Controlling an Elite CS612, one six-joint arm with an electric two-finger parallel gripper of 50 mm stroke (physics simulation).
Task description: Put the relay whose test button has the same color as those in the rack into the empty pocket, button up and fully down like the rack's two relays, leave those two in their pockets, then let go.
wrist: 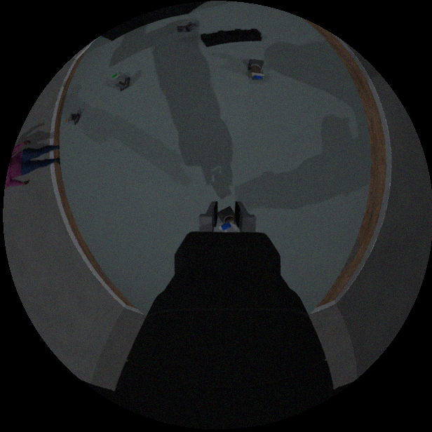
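My gripper [226,208] is shut on a relay [228,219] with a blue button, seen low in the middle of the view. The relay's dark end and pale body show between the fingers, which appear to hold it above the table. Another relay [256,69] with a blue mark lies at the upper right. A relay [121,81] with a green mark lies at the upper left. A small part [74,118] with a faint orange mark lies further left. A long black block [231,37] at the top may be the rack; its pockets and relays cannot be made out.
Another small dark part [186,27] lies left of the black block. A dark object [150,22] reaches in at the top left edge. The table's wooden edge [376,150] curves down the right. A person [30,160] in pink and blue shows beyond the left edge.
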